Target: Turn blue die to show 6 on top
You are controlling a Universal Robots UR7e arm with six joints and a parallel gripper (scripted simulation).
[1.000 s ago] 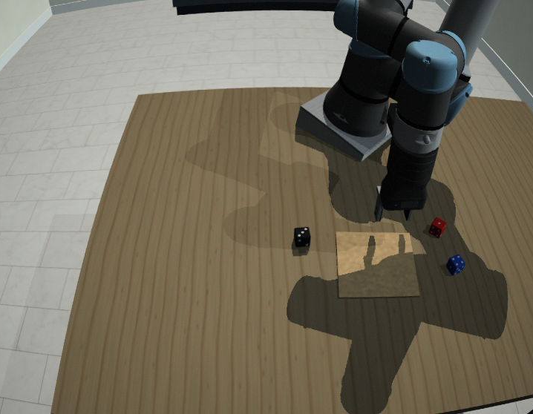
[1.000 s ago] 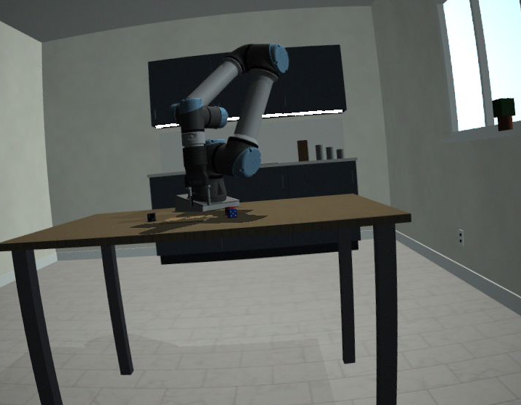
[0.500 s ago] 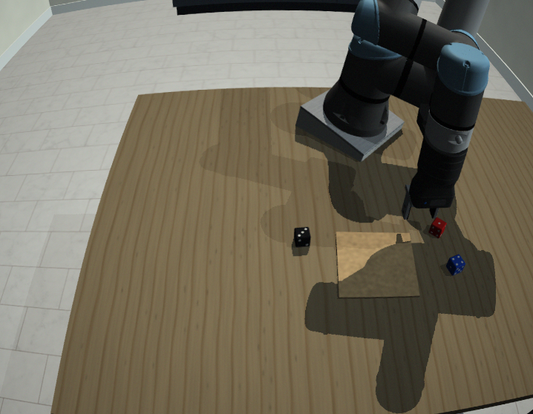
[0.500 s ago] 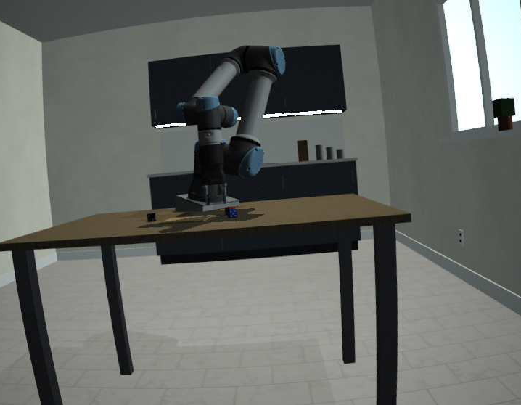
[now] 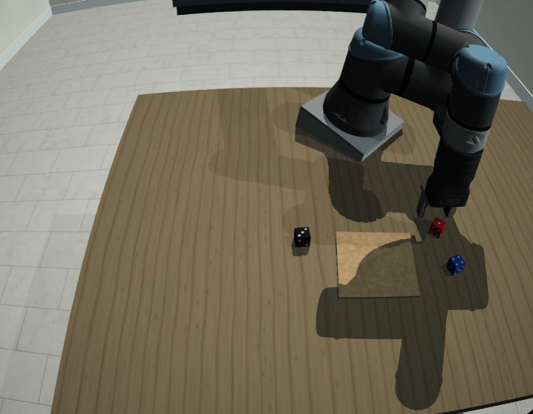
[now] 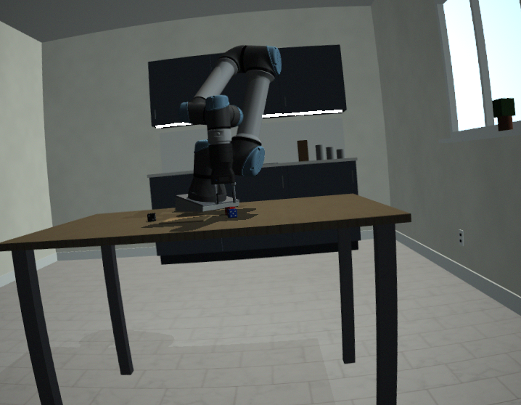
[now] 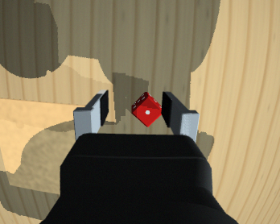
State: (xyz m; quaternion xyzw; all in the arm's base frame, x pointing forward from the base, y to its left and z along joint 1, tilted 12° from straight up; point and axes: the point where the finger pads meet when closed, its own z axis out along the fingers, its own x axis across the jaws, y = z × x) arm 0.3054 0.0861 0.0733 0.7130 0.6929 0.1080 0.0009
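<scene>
Now: the red die 4 cm below my hand, 1 cm to the left of it and 1 cm ahead of it. Also, from my hand: blue die 10 cm ahead, 4 cm below, 2 cm to the left; then black die 25 cm to the right, 4 cm below, 2 cm ahead; then tan mat 12 cm to the right, 8 cm ahead, 5 cm below.
</scene>
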